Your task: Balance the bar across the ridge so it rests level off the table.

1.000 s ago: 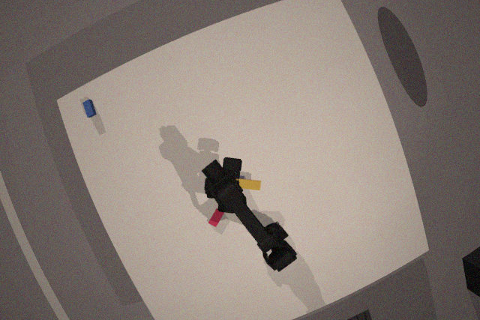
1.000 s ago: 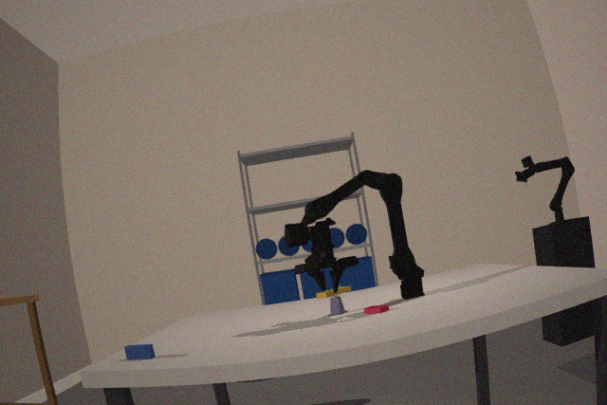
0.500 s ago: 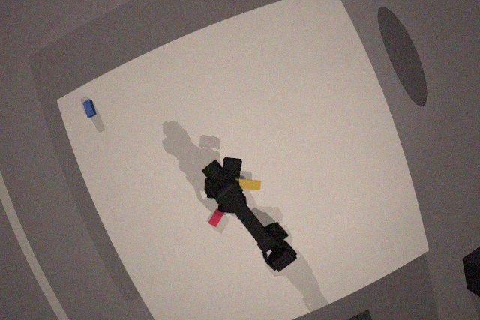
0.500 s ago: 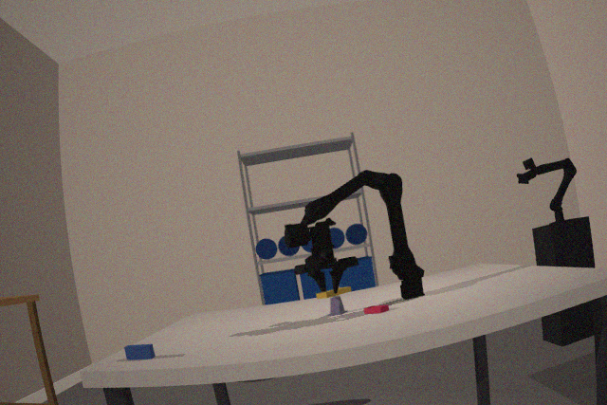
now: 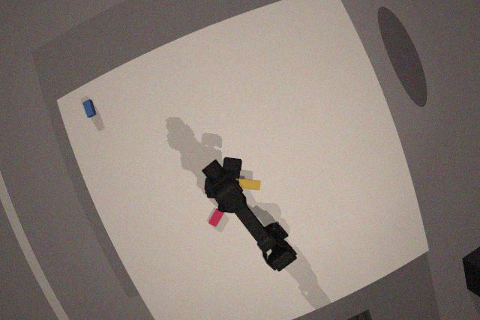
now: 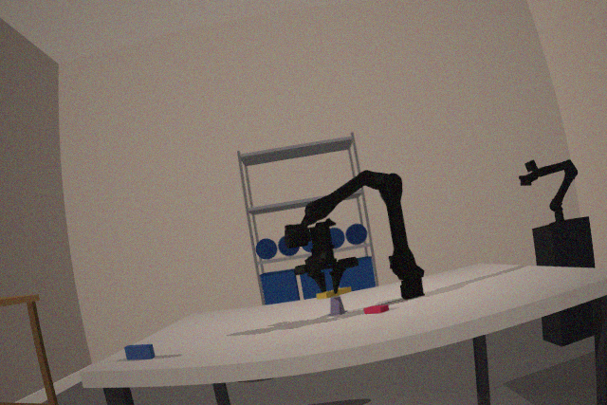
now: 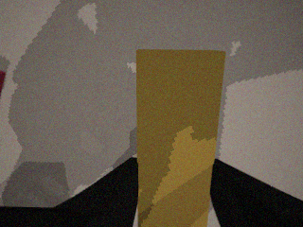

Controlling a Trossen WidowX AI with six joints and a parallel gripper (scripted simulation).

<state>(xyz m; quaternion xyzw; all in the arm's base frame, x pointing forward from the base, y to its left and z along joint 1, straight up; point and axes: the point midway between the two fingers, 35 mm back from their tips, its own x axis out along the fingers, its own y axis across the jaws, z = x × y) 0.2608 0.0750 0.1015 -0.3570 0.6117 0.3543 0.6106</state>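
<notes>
Right now the yellow bar is 1 cm behind my gripper tip and 2 cm to the right of it. Also, from my gripper tip: blue block 48 cm ahead, 43 cm to the left, 5 cm below; red block 12 cm behind, 11 cm to the left, 6 cm below.
</notes>
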